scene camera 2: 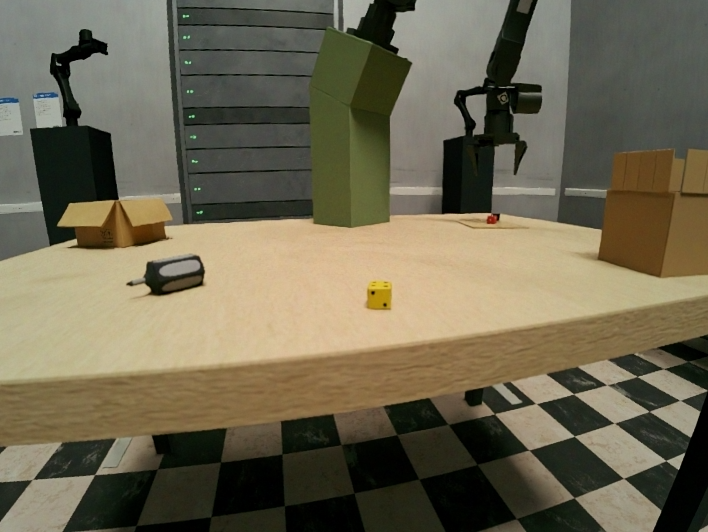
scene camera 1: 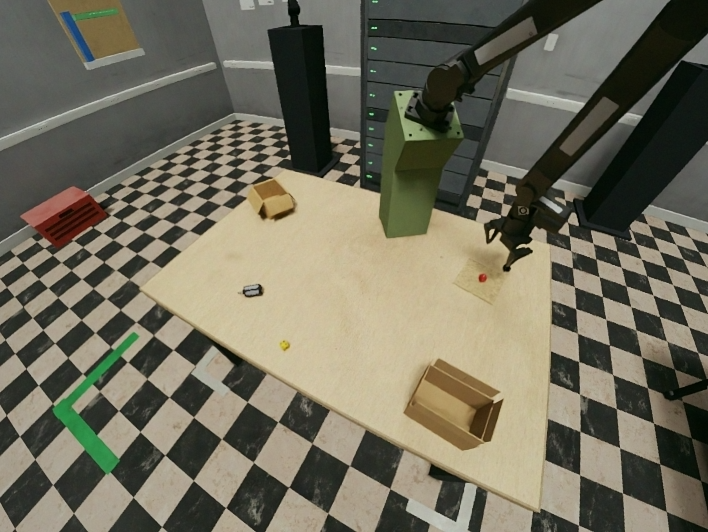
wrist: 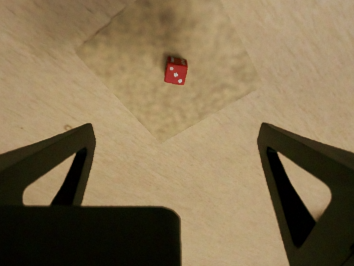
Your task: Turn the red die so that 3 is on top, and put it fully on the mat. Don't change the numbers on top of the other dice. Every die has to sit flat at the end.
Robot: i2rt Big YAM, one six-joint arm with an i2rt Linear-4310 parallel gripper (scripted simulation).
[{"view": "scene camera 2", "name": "my gripper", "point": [495, 175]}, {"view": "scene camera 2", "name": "black-handled tool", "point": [168, 275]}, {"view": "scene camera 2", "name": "cardboard box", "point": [647, 227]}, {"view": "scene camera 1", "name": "my gripper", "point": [497, 254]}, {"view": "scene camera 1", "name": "cardboard box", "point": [439, 393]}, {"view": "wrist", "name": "my gripper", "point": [176, 132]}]
